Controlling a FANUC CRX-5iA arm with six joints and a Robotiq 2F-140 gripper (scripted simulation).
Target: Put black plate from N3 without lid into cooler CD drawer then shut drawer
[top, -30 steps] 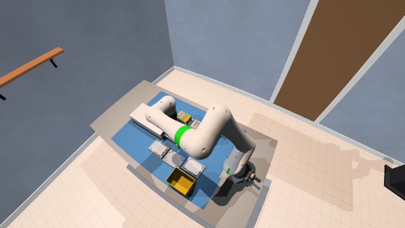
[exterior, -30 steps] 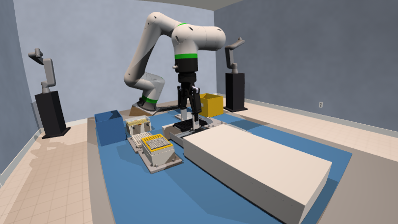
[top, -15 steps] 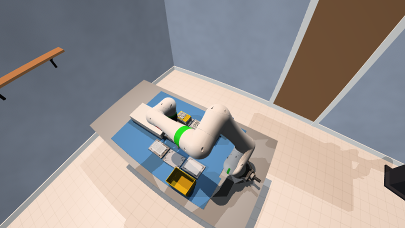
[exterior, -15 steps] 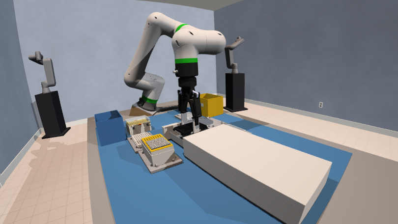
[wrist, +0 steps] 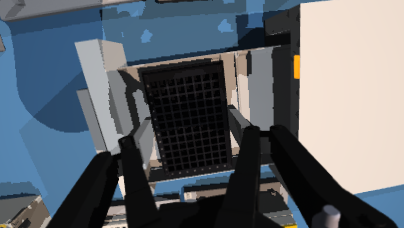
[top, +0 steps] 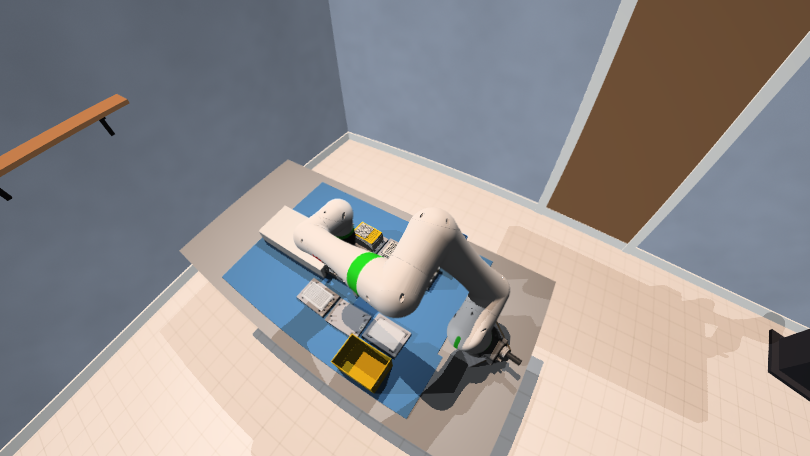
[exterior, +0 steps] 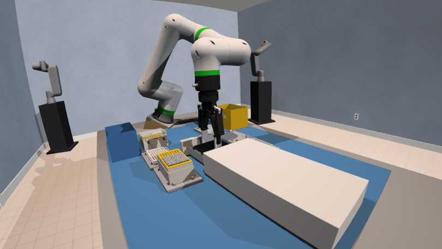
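Right now the drawer is 30 mm ahead of my hand, 10 mm to the left of it and 40 mm below it. The rest, counted from my hand: nest N3 (160 mm behind, 170 mm to the left, 60 mm below); then black plate (20 mm below); then yellow-topped tip box (90 mm ahead, 170 mm to the right, 10 mm below).
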